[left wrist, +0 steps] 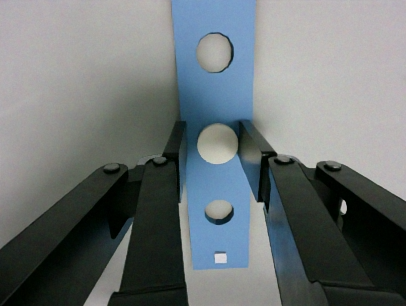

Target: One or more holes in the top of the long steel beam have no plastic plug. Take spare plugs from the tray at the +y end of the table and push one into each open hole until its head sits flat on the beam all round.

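A narrow blue strip with round holes point(216, 97), which looks like the spare-plug tray, runs up the middle of the left wrist view. A pale round plug point(217, 144) sits in it, with an open hole above it and another below it in the view. My left gripper point(212, 137) is open and empty. Its fingers stand one on each side of the plug, close to the strip's long edges, with a small gap to the plug. How high the fingertips are over the strip I cannot tell. The steel beam and my right gripper do not show in this view.
A small white square point(220, 258) lies on the strip near its lower end. The pale grey table top point(320, 75) extends on both sides of the strip. A soft shadow falls on the table left of the strip.
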